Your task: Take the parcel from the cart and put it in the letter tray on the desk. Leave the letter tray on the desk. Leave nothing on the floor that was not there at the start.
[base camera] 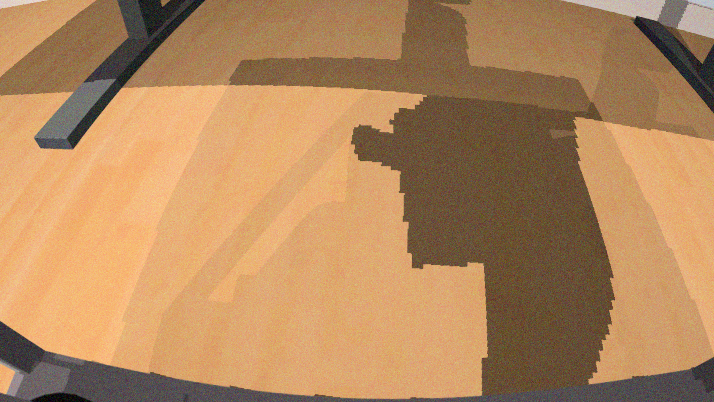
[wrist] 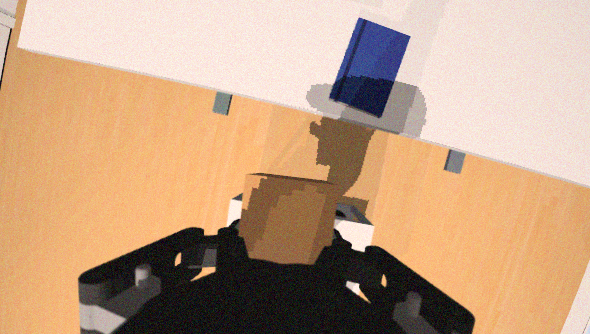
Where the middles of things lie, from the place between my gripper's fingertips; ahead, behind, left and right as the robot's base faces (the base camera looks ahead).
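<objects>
Position of my hand relative to the brown cardboard parcel [wrist: 284,219]: my hand is 20 mm past the parcel and 30 mm below it.
</objects>
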